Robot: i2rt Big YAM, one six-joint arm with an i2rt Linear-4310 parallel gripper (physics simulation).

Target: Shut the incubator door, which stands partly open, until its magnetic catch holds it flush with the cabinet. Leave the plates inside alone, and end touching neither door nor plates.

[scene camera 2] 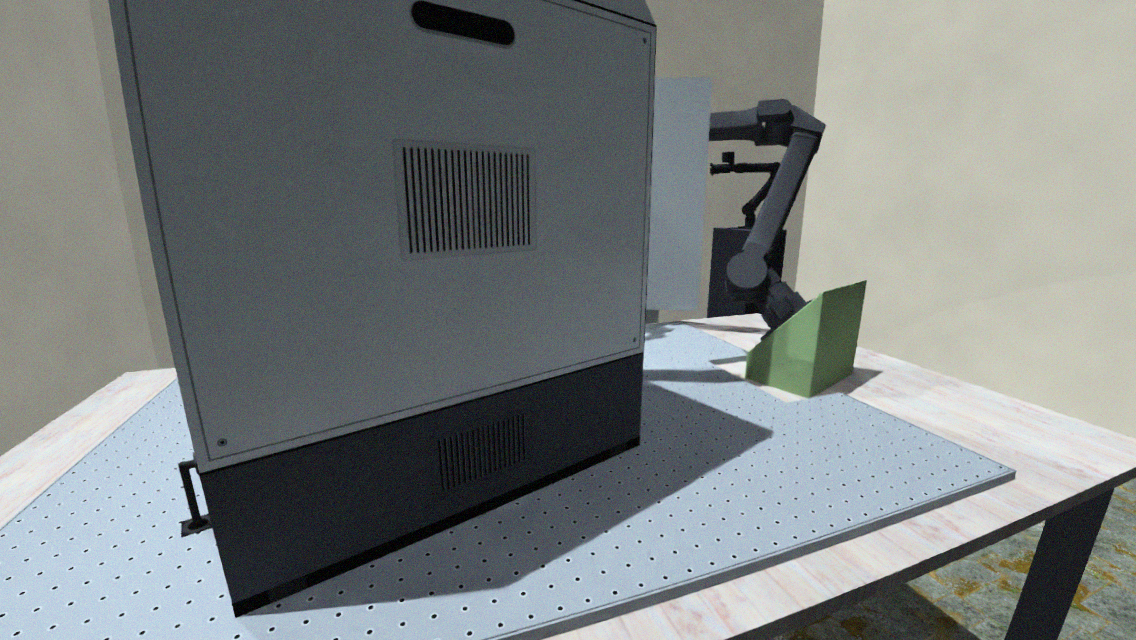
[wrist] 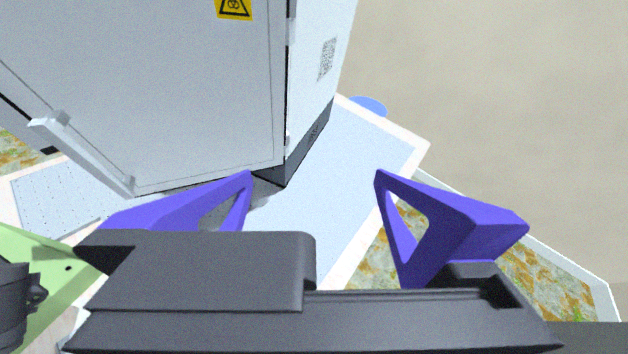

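Seen in the pictures: gripper, fingertip midpoint: (wrist: 313, 176); arm's base at its link origin: (scene camera 2: 794, 324).
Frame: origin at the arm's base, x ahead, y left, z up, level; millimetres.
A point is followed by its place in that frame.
The incubator cabinet (scene camera 2: 317, 318) @(x 814, y 158, z 145 mm) (wrist: 317, 30) @(x 620, y -199, z 306 mm) stands on a perforated board, its vented back toward the scene camera. Its door (scene camera 2: 681, 198) @(x 261, y -54, z 236 mm) (wrist: 190, 95) @(x 361, y -147, z 242 mm) is a pale panel standing out from the cabinet, partly open. In the wrist view the door's hinge edge is at the right, and its long bar handle (wrist: 90, 157) @(x 230, y -95, z 184 mm) is at the lower left. My gripper (wrist: 313, 176) @(x 312, y -380, z 284 mm) is open with nothing between its purple fingers. In the wrist view it appears in front of the door's lower hinge corner, with no contact visible. In the scene view the door hides the gripper. The plates do not show.
A green slanted block (scene camera 2: 802, 349) @(x 73, y 72, z -19 mm) (wrist: 45, 285) @(x 39, y -28, z -38 mm) stands near the arm's base. The perforated board (scene camera 2: 874, 445) @(x 160, y 261, z -93 mm) (wrist: 325, 200) @(x 541, y -354, z -93 mm) lies on the table (scene camera 2: 938, 397) @(x -146, y 212, z -106 mm). A dark box (scene camera 2: 723, 270) with a thin jointed stand is behind the arm. A black bracket (scene camera 2: 190, 492) @(x 957, y 24, z -52 mm) is beside the cabinet.
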